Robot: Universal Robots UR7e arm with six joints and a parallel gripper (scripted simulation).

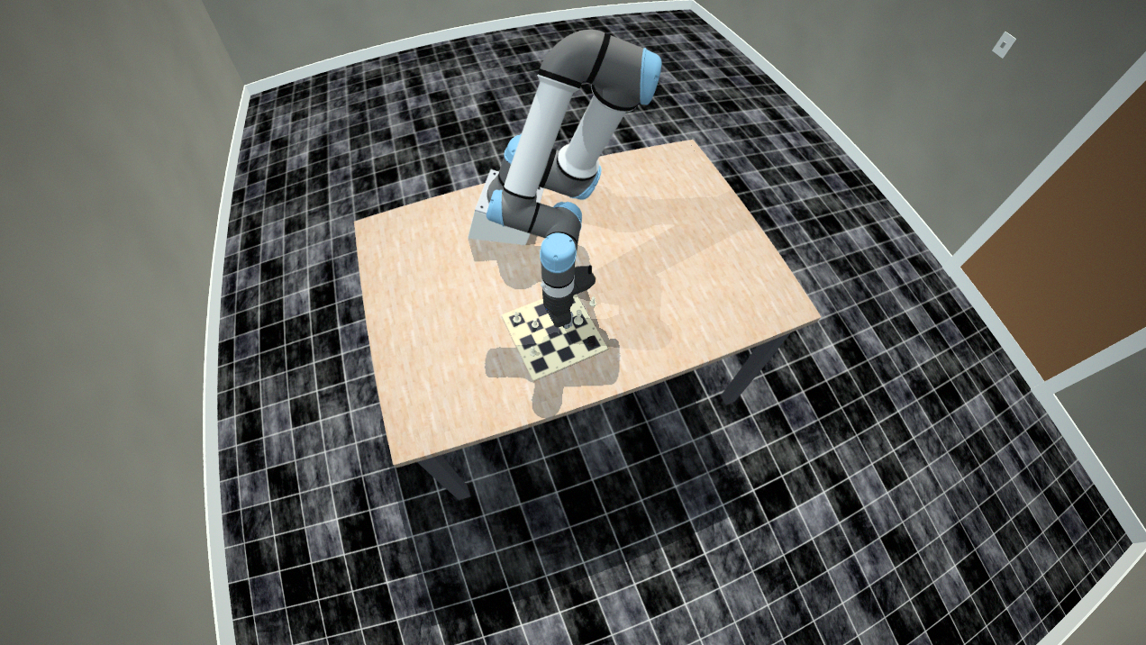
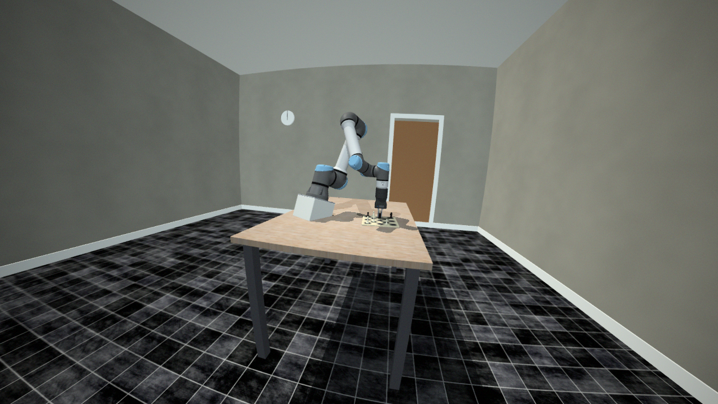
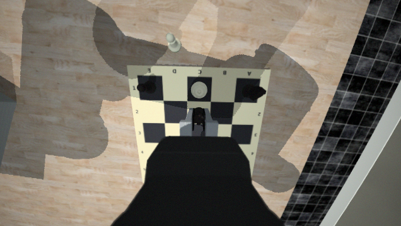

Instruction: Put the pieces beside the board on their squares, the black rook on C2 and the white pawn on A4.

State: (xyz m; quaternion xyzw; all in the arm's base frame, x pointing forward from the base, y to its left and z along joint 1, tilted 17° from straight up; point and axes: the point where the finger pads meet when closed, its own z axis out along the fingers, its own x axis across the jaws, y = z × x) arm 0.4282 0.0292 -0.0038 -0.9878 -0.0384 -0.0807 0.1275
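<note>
The black rook is 1 cm below my hand. Round my hand: chessboard: 4 cm to the right, 3 cm below.
</note>
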